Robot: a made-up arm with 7 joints. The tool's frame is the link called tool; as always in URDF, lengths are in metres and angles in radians. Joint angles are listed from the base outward. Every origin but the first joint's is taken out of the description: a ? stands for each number. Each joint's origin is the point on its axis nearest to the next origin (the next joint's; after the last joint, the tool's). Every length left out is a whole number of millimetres.
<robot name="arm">
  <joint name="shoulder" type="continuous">
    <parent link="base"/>
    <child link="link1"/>
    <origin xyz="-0.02 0.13 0.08" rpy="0 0 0"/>
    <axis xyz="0 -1 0"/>
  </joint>
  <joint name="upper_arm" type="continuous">
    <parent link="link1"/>
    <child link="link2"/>
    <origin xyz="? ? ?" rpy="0 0 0"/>
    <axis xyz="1 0 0"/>
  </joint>
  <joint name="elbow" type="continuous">
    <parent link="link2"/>
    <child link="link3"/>
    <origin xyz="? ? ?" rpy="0 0 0"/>
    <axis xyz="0 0 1"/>
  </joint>
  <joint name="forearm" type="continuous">
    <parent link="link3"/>
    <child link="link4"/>
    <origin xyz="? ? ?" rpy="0 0 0"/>
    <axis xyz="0 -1 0"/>
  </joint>
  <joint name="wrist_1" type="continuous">
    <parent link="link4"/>
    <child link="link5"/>
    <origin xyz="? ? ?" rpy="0 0 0"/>
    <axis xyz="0 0 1"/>
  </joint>
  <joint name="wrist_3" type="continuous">
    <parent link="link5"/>
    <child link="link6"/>
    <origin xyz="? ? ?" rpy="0 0 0"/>
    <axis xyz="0 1 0"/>
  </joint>
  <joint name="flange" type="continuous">
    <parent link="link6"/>
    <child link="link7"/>
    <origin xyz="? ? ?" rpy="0 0 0"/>
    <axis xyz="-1 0 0"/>
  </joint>
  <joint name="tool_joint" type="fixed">
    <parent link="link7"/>
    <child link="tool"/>
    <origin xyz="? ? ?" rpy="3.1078 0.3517 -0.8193"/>
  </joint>
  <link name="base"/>
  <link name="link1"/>
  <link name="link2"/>
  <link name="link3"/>
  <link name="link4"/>
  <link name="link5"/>
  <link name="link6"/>
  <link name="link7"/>
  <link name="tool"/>
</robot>
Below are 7 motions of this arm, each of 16 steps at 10 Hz.
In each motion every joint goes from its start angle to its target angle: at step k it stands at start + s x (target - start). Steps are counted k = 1, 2, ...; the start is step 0. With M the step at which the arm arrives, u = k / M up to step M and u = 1 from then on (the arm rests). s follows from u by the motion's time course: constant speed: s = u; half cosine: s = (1 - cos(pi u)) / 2; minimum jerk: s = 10 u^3 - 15 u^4 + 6 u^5.
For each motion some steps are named. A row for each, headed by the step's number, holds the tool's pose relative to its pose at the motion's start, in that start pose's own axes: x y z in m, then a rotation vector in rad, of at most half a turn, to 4 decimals.
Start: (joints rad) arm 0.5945 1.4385 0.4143 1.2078 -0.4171 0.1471 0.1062
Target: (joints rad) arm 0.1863 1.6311 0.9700 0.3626 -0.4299 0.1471 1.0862
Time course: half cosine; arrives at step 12
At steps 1, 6, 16:
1: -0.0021 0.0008 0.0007 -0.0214 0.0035 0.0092
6: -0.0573 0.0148 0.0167 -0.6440 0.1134 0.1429
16: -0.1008 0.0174 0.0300 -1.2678 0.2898 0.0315

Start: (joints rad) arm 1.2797 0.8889 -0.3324 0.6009 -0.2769 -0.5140 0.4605
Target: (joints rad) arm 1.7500 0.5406 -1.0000 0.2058 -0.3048 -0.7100 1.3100
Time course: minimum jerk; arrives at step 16
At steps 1, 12, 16:
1: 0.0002 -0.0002 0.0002 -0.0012 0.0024 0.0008
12: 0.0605 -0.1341 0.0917 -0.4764 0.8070 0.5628
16: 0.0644 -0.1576 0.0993 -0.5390 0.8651 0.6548

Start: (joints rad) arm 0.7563 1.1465 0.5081 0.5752 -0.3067 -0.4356 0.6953
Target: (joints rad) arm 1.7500 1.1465 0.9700 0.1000 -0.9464 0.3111 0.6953
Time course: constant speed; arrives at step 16
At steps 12, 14, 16:
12: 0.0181 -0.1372 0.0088 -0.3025 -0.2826 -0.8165
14: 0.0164 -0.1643 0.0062 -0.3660 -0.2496 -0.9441
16: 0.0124 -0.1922 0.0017 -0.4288 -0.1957 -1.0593

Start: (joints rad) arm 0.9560 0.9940 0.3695 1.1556 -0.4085 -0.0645 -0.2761
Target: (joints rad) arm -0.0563 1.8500 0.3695 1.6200 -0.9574 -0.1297 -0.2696
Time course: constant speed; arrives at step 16
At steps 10, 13, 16:
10: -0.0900 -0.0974 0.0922 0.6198 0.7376 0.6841
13: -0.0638 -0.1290 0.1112 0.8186 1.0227 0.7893
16: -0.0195 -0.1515 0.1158 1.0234 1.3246 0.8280

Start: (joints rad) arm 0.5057 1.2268 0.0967 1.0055 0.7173 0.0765 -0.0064
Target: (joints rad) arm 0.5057 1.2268 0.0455 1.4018 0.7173 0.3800 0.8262
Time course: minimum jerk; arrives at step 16
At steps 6, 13, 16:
6: 0.0065 -0.0060 -0.0142 -0.2002 0.2148 0.0971
13: 0.0188 -0.0240 -0.0440 -0.7021 0.7215 0.3499
16: 0.0196 -0.0253 -0.0459 -0.7391 0.7565 0.3688

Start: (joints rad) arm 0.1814 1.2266 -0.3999 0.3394 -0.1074 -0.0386 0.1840
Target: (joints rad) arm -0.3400 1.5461 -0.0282 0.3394 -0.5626 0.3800 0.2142
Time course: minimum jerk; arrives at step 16
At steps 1, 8, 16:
1: -0.0004 0.0001 0.0000 -0.0008 -0.0014 0.0014
8: -0.0744 0.0063 -0.0073 -0.1307 -0.3408 0.3118
16: -0.1298 -0.0199 -0.0175 -0.1731 -0.7072 0.5944

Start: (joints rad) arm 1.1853 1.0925 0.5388 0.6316 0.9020 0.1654 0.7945
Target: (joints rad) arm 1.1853 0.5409 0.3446 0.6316 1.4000 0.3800 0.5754
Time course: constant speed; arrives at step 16
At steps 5, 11, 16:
5: -0.0236 0.0713 0.0140 -0.1301 -0.0316 -0.2781
11: -0.0397 0.1590 0.0207 -0.3026 -0.0879 -0.6044
16: -0.0434 0.2320 0.0184 -0.4607 -0.1461 -0.8680

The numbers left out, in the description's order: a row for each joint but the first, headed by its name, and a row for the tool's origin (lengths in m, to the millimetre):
upper_arm: 0.04 0 0
elbow: 0 -0.01 -0.37
forearm: -0.01 -0.01 0
wrist_1: 0.01 0 -0.17
wrist_3: 0.02 -0.01 0
flange: -0.04 0 0.03
tool: 0 -0.02 0.02

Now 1 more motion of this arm.
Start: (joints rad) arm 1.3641 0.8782 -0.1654 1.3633 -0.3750 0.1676 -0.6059
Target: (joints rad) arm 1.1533 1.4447 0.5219 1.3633 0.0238 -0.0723 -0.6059
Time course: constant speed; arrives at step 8
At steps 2, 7, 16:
2: -0.0498 -0.0110 0.0481 0.0688 -0.1162 -0.0190
7: -0.1468 -0.0943 0.1666 0.3779 -0.2968 -0.1745
16: -0.1592 -0.1195 0.1883 0.4561 -0.3081 -0.2239

